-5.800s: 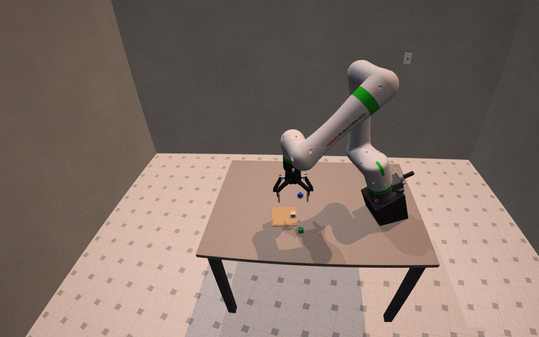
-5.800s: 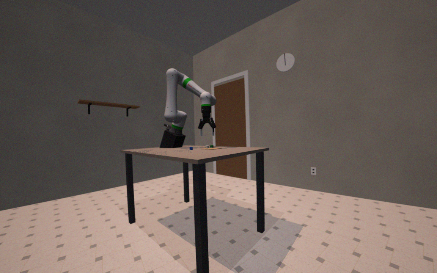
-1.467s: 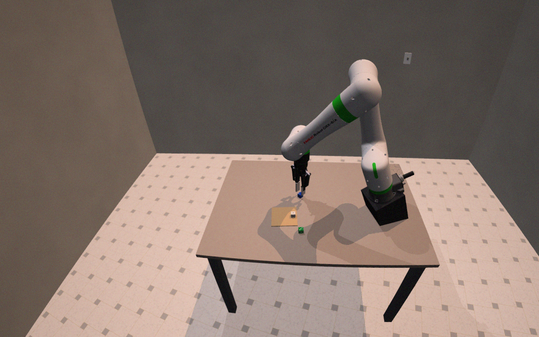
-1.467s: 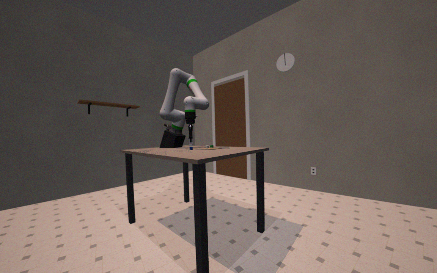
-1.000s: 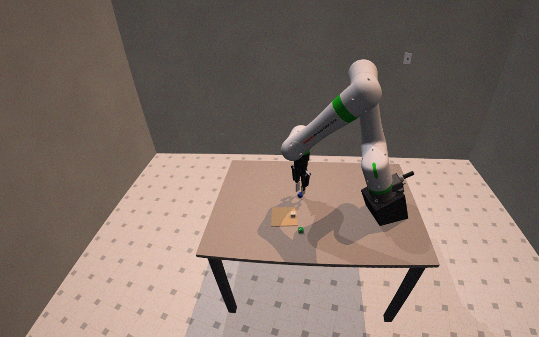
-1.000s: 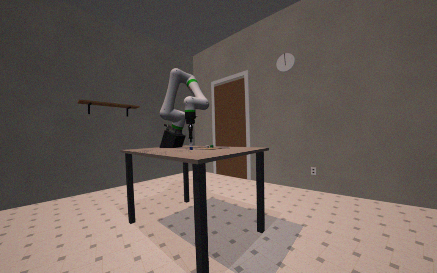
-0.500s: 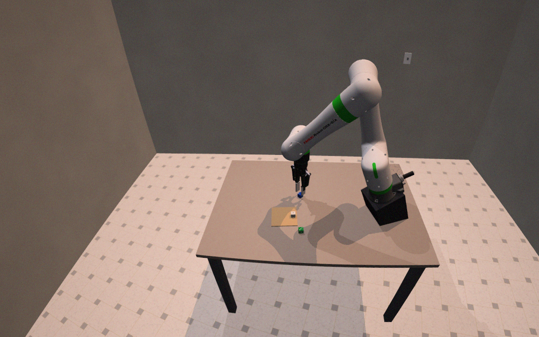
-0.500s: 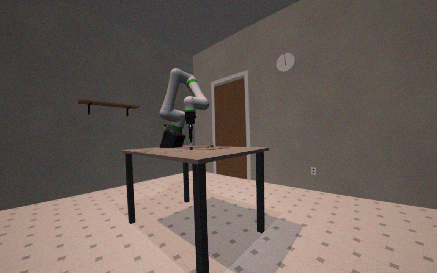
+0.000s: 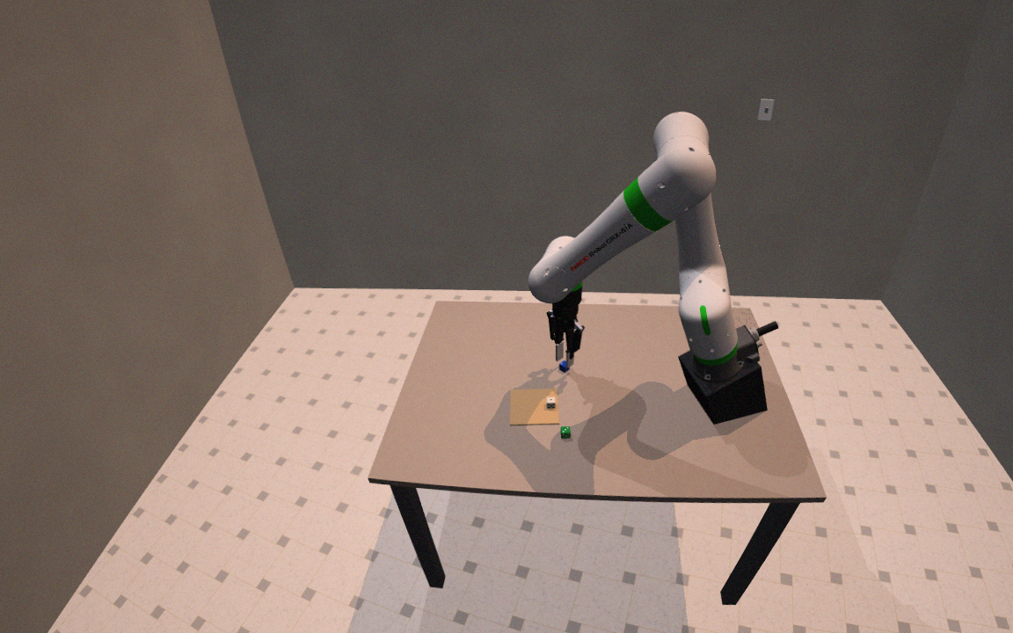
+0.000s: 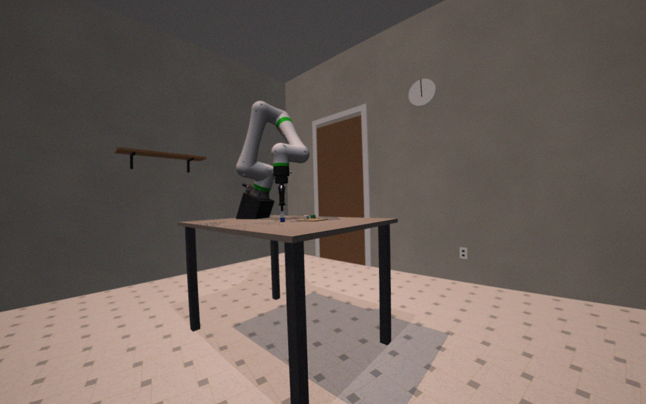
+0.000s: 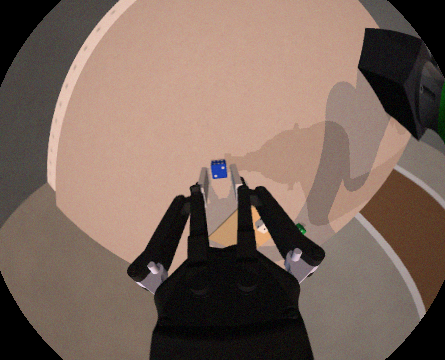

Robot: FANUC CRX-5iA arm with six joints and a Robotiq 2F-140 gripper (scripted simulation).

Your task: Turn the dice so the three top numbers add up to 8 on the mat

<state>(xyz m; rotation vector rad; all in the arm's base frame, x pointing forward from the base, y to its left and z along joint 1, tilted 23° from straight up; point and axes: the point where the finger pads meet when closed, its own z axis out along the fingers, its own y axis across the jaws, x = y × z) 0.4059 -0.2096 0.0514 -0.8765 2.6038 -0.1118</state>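
Now: hand 5 cm above the blue die. Also, from my hand: mat (15 cm to the left, 11 cm ahead, 6 cm below); then green die (27 cm to the left, 5 cm below, 4 cm ahead); then white die (15 cm to the left, 6 cm ahead, 5 cm below).
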